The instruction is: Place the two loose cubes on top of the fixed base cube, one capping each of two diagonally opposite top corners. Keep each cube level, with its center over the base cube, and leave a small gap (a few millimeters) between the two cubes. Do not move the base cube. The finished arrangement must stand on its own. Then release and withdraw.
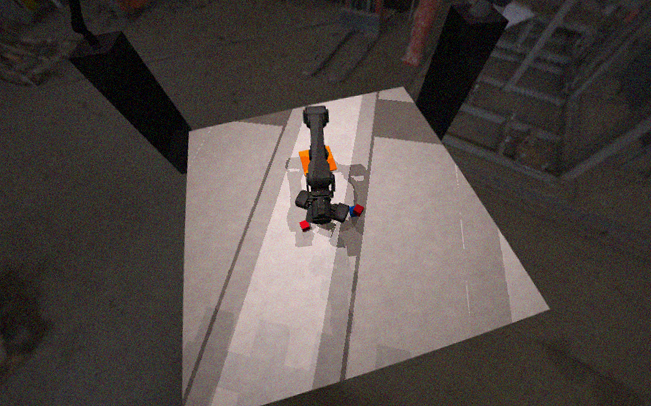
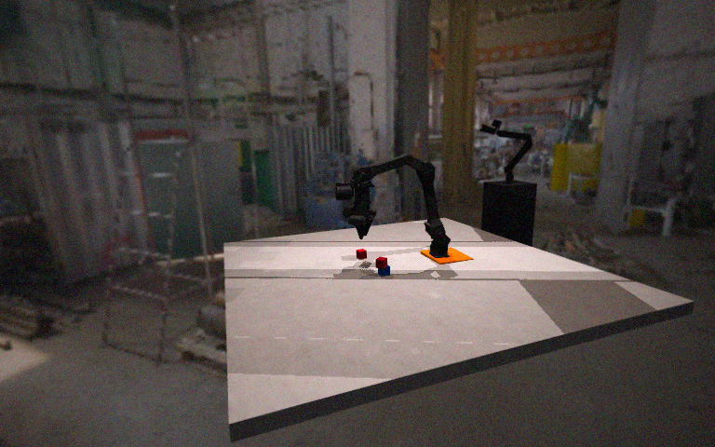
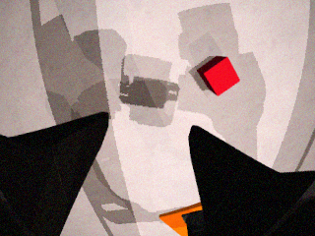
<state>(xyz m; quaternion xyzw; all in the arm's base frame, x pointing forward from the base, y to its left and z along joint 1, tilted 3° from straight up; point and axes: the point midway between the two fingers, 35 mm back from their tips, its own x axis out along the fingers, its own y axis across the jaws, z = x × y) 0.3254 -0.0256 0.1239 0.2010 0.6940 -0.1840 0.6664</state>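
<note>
Right now the red cube is 30 mm behind my gripper tip, 150 mm to the left of it and 60 mm below it. From my gripper tip the other things lie so: blue base cube 40 mm behind, 140 mm to the left, 90 mm below.
</note>
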